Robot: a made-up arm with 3 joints. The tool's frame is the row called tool.
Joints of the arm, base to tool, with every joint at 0 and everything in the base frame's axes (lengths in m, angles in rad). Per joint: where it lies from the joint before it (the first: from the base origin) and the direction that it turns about. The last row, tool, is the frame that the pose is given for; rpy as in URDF.
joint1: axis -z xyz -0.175 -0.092 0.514
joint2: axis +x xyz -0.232 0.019 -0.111
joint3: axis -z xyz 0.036 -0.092 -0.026
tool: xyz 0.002 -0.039 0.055 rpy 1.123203 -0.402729 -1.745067
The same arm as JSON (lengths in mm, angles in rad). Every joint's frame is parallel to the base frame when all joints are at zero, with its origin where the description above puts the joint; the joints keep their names.
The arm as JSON. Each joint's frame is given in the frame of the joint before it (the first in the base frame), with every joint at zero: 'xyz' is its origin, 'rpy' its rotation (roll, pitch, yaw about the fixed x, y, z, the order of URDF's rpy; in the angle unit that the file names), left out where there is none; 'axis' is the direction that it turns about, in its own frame. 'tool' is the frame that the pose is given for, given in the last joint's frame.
{"units": {"length": "mm", "angle": "rad"}, "joints": [{"name": "joint1", "type": "revolute", "origin": {"xyz": [-175.0, -92.0, 514.0]}, "axis": [0.0, 0.0, -1.0]}, {"name": "joint2", "type": "revolute", "origin": {"xyz": [-232.0, 19.0, -111.0]}, "axis": [1.0, 0.0, 0.0]}, {"name": "joint3", "type": "revolute", "origin": {"xyz": [36.0, -92.0, -26.0]}, "axis": [0.0, 0.0, -1.0]}], "tool": {"origin": {"xyz": [2.0, -39.0, 55.0], "rpy": [1.1232, -0.4027, -1.7451]}}}
